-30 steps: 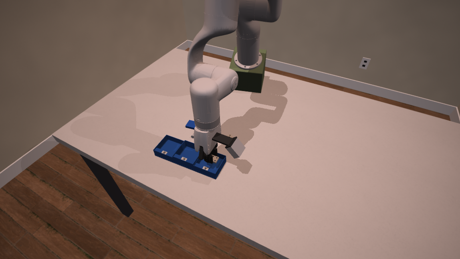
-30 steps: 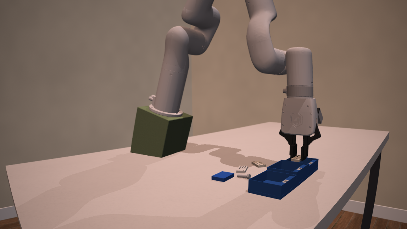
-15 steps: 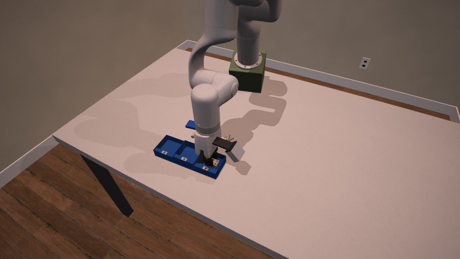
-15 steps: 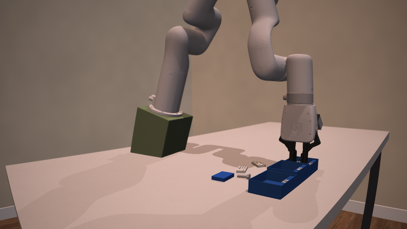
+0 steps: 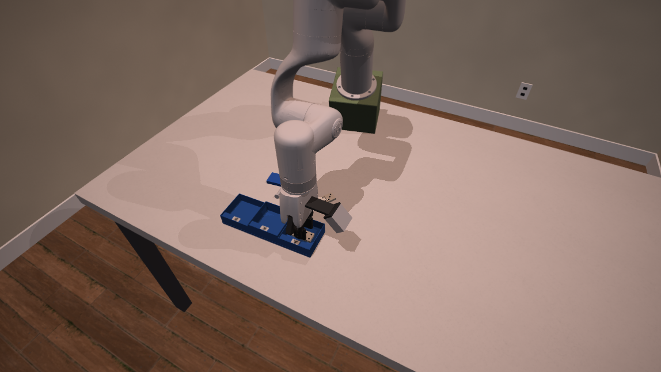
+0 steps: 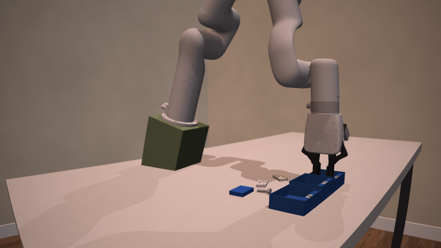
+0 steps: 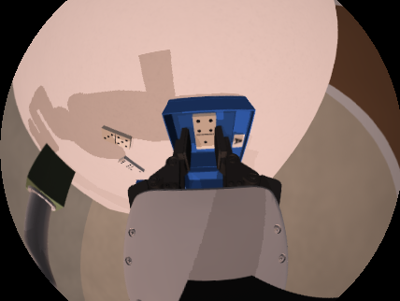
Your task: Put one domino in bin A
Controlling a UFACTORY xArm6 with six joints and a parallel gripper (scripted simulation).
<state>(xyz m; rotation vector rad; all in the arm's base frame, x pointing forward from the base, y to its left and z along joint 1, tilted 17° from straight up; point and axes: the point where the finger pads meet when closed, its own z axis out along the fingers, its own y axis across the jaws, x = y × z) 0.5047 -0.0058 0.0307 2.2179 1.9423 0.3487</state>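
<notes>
Right now the white domino is 30 mm below my hand. The rest, counted from my hand: joined blue bins: 80 mm to the right, 20 mm below; grey bolt: 110 mm behind, 120 mm to the right, 30 mm below; flat blue block: 160 mm behind, 140 mm to the right, 30 mm below.
</notes>
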